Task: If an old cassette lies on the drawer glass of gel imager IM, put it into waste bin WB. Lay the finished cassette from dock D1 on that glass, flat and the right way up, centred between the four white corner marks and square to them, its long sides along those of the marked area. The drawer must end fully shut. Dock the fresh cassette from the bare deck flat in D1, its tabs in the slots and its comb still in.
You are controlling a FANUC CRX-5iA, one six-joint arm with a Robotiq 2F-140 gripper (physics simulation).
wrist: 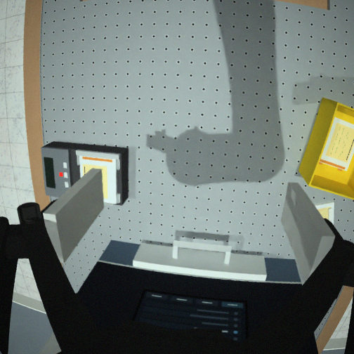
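Observation:
Dock D1 (56,172), grey with a dark screen and a red light, is at the left. The finished cassette (112,172), white with an orange strip and yellow label, lies in it, partly hidden by the left finger. The gel imager IM (200,287) is at the bottom; its white drawer front (200,262) and handle (202,245) sit against the body, and no glass shows. Yellow waste bin WB (314,150) at the right holds a cassette (340,143). Another cassette (327,212) shows partly behind the right finger on the deck. My gripper (192,195) is wide open, above the deck between dock and bin.
The grey perforated deck (150,75) has a brown wooden edge (33,90) on the left, with pale tiled floor beyond it. The arm's shadow falls across the deck's middle. The imager's top carries a dark display (192,312). Part of a brown edge shows at top right.

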